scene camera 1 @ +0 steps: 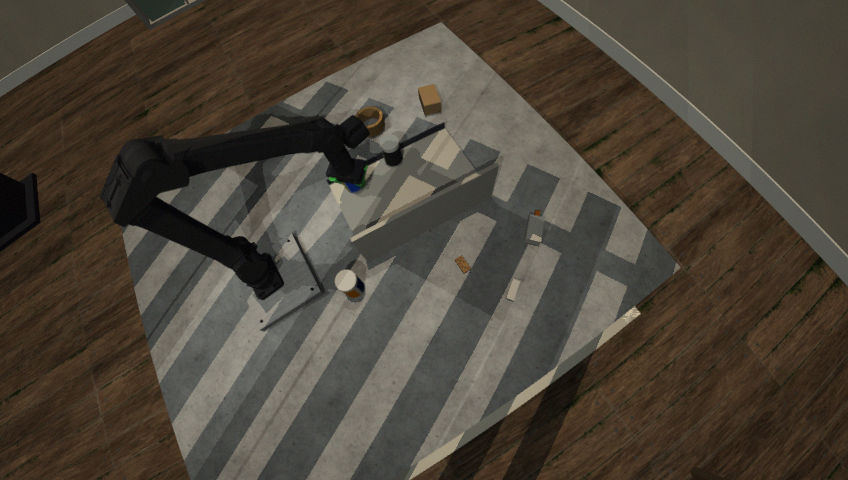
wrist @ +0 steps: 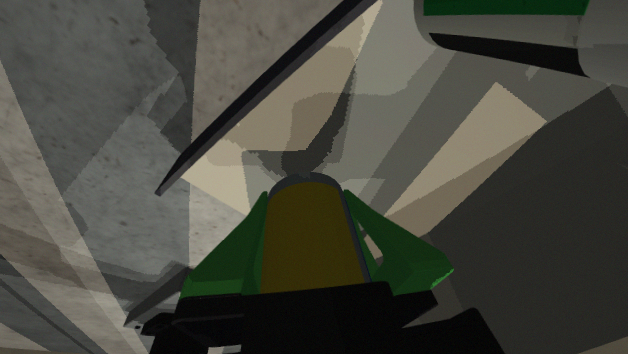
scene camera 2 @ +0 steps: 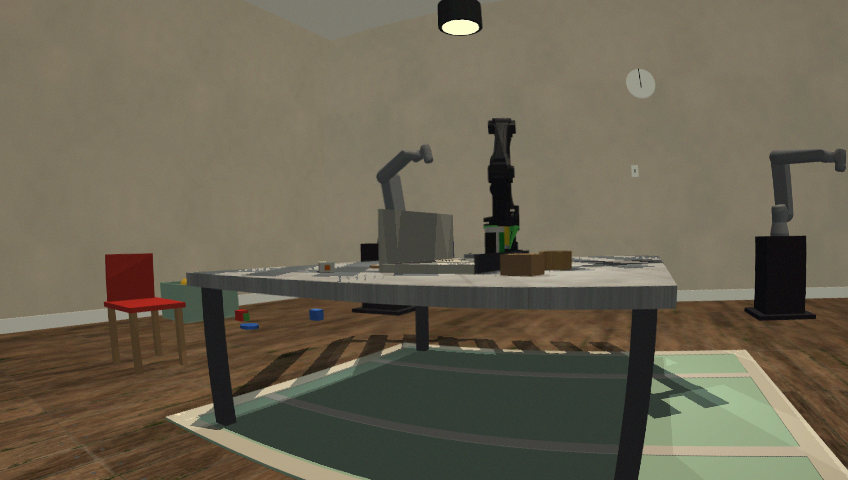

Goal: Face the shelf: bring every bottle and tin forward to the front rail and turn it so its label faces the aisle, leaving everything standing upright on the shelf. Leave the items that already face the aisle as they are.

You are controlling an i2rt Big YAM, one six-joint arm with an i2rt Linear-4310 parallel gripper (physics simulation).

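Where they show: gripper, fingertip midpoint: [scene camera 1: 355,184] [wrist: 306,196]; arm's base, link origin: [scene camera 1: 265,276].
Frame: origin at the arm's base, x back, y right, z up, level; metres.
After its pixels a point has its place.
Note:
The shelf [scene camera 1: 425,208] {y 0.156, x -0.483, z 0.120 m} [scene camera 2: 416,237] {y 0.148, x -0.523, z 0.068 m} has a pale board, a grey back panel and a black front rail [scene camera 1: 423,135] {y -0.119, x -0.656, z 0.007 m} [scene camera 2: 486,262] {y -0.121, x -0.668, z -0.003 m} [wrist: 260,100] {y -0.146, x -0.407, z 0.020 m}. My gripper [scene camera 1: 351,179] {y -0.081, x -0.377, z 0.027 m} [scene camera 2: 502,234] {y -0.081, x -0.377, z 0.027 m} [wrist: 306,196] {y -0.081, x -0.377, z 0.027 m}, with green fingers, is shut on a blue and yellow tin [scene camera 1: 352,187] {y -0.053, x -0.362, z 0.064 m} [wrist: 312,240] {y -0.100, x -0.390, z 0.078 m} over the shelf's end nearer my base. The tin is behind the rail; its yellow side faces the wrist camera. Whether it touches the board is unclear. A white-topped black and green tin [scene camera 1: 391,151] {y -0.076, x -0.517, z 0.084 m} [scene camera 2: 491,240] {y -0.102, x -0.556, z 0.054 m} [wrist: 500,35] {y -0.103, x -0.499, z 0.051 m} stands near the rail. A white-capped orange and navy bottle [scene camera 1: 351,285] {y 0.201, x -0.214, z 0.070 m} stands on the table.
A wooden box [scene camera 1: 429,99] {y -0.225, x -0.755, z 0.021 m} [scene camera 2: 522,264] {y -0.251, x -0.802, z -0.002 m} and a round tan ring [scene camera 1: 371,120] {y -0.325, x -0.559, z -0.026 m} [scene camera 2: 558,259] {y -0.306, x -0.592, z 0.000 m} lie beyond the front rail. Behind the back panel lie a grey box [scene camera 1: 534,227] {y 0.341, x -0.731, z -0.001 m} [scene camera 2: 325,267] {y 0.310, x -0.783, z -0.014 m}, an orange wafer [scene camera 1: 462,264] {y 0.303, x -0.499, z -0.021 m} and a white block [scene camera 1: 513,289] {y 0.444, x -0.569, z -0.017 m}.

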